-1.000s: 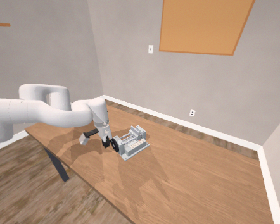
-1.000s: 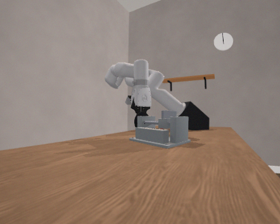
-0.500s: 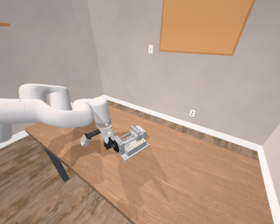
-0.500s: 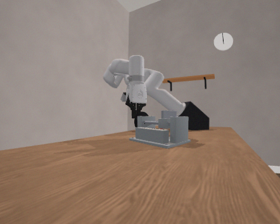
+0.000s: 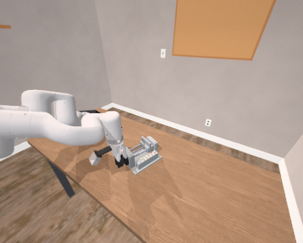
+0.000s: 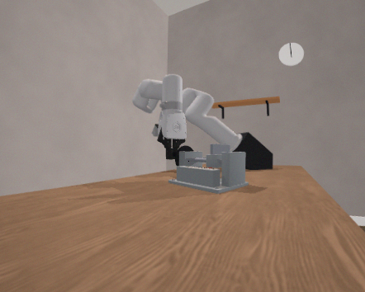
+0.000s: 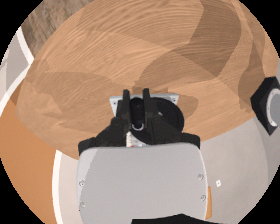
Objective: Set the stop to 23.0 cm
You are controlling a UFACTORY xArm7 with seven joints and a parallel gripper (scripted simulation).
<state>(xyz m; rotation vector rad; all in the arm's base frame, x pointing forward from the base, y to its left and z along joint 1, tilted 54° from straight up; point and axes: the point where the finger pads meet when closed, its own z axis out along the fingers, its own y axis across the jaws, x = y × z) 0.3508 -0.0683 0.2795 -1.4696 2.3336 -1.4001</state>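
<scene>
The handwheel is 2 cm to the left of my hand, 1 cm below it and 1 cm ahead of it. Also, from my hand: sliding stop block 16 cm to the left, 11 cm ahead.
</scene>
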